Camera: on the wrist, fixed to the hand. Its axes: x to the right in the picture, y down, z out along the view.
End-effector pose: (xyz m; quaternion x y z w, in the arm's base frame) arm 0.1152 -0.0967 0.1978 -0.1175 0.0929 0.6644 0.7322
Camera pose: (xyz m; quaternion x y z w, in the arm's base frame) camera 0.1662 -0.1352 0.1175 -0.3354 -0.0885 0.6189 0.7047
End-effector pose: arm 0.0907 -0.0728 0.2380 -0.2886 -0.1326 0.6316 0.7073
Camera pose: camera 0.1796 -0.1039 0.1973 -0.4790 -0.3056 0.5225 0.6357
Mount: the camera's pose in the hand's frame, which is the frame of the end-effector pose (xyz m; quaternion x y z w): -0.0081 -0.0503 -0.0891 -0.2791 0.0199 -0.0566 0.9584
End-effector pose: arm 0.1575 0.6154 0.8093 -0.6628 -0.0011 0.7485 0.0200
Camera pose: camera 0.2483 0.6632 0.8079 0.6556 0.2471 -0.7027 0.1234
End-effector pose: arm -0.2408 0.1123 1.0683 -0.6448 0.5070 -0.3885 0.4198
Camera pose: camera -0.3084 0.1138 1.1455 -0.7561 0.5662 -0.2674 0.1903
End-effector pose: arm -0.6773 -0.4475 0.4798 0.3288 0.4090 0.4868 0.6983
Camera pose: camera -0.7376 -0.4653 0.3987 0.0874 0.2886 0.5477 0.7804
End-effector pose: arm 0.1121 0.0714 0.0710 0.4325 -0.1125 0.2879 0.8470
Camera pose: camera 0.1298 0.1161 -0.0197 0.1787 -0.1468 0.2052 0.9510
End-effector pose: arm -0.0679 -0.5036 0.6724 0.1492 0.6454 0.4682 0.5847
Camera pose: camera -0.1275 -0.5739 0.6273 -0.0660 0.5080 0.5988 0.6157
